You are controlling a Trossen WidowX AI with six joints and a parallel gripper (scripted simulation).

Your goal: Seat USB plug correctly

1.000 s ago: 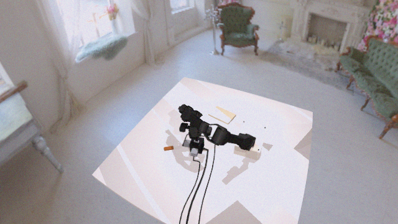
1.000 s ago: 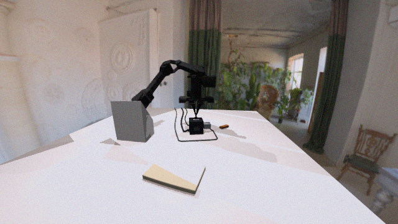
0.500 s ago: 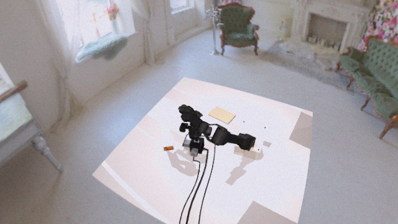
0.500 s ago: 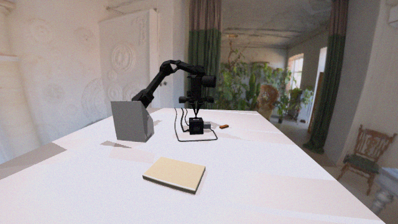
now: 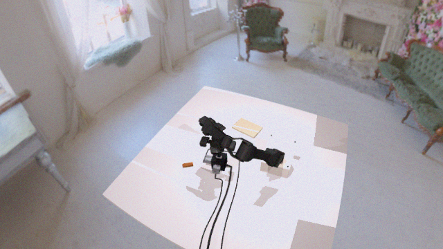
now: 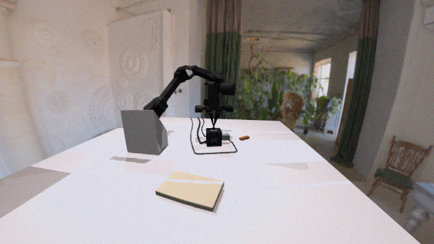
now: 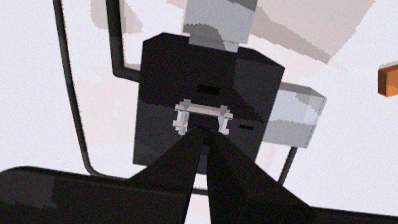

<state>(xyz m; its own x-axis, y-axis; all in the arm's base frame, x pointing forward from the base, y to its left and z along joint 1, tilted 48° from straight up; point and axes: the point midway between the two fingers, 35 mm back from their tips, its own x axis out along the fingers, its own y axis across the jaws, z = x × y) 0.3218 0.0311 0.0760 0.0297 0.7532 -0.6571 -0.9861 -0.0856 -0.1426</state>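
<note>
My gripper tip is 10 mm above the grey USB plug.
</note>
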